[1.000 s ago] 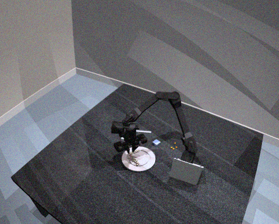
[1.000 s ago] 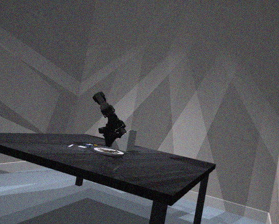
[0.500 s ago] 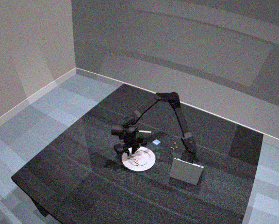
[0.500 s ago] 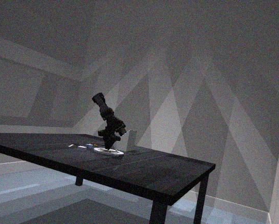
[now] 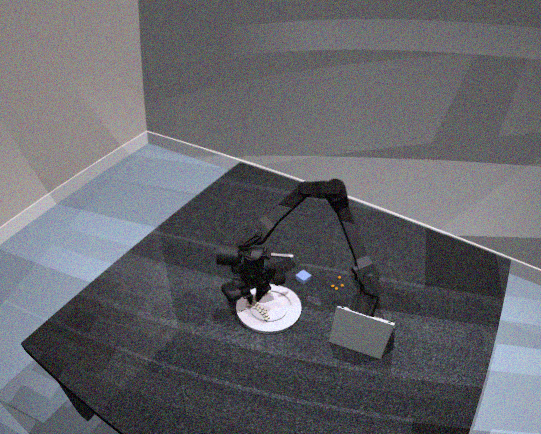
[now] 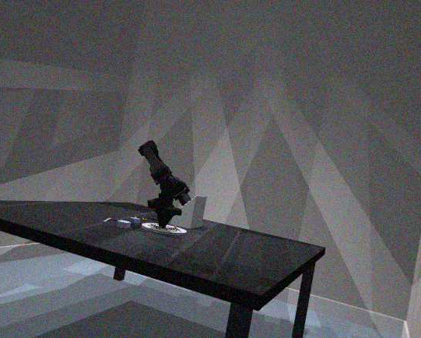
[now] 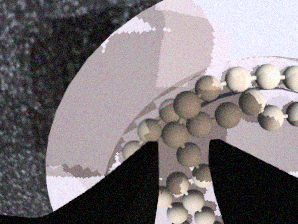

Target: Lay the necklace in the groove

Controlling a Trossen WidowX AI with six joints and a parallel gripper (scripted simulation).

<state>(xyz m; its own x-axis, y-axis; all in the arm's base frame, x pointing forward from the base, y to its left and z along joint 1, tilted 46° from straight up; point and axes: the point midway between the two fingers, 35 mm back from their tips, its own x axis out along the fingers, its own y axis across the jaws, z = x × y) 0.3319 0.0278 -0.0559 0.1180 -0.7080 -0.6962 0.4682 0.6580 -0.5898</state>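
Now: the round white bead board 5 cm behind my gripper tip, 1 cm to the right of it and 1 cm below it. Also, from my gripper tip: small white block 12 cm ahead, 11 cm to the right; small blue cube 19 cm to the right, 7 cm behind, 1 cm below; thin white stick 24 cm to the right, 7 cm ahead, 1 cm below.
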